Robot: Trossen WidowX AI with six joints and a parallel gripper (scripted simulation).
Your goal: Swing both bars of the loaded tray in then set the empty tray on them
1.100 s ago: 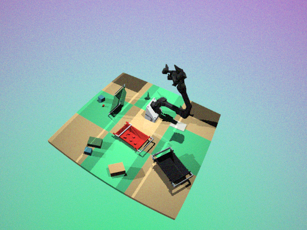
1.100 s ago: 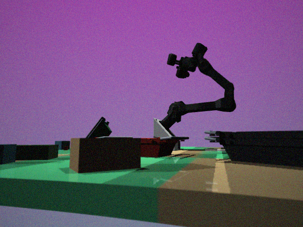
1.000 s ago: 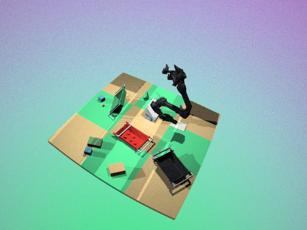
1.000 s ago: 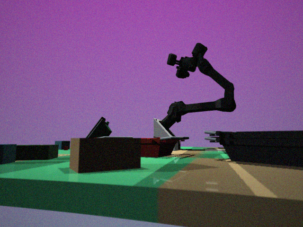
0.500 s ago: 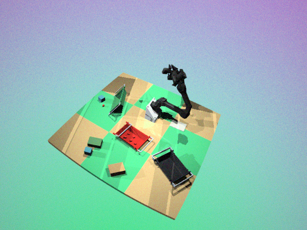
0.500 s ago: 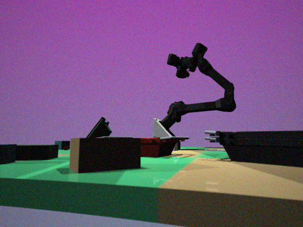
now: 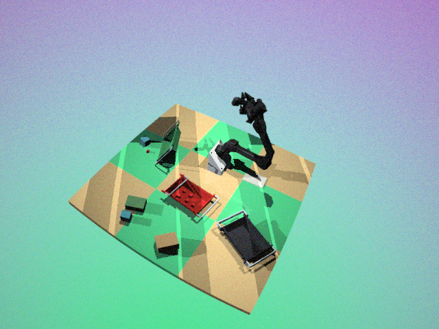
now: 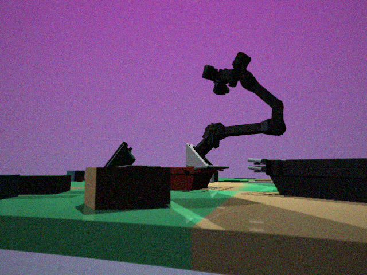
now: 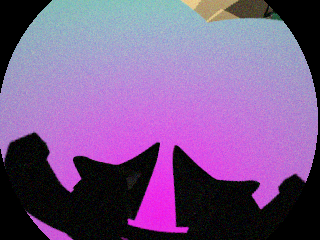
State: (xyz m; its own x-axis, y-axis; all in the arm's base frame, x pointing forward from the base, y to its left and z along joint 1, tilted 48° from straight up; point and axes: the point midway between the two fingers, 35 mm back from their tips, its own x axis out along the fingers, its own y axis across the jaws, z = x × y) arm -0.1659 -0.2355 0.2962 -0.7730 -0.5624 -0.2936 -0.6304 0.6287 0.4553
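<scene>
Now: the green tray 220 mm ahead of my gripper tip, 410 mm to the right of it and 440 mm below it. Also, from my gripper tip: tiny red cube 310 mm ahead, 520 mm to the right, 510 mm below; flat green block 740 mm ahead, 330 mm to the right, 500 mm below; white flat plate 170 mm ahead, 240 mm to the left, 520 mm below.
</scene>
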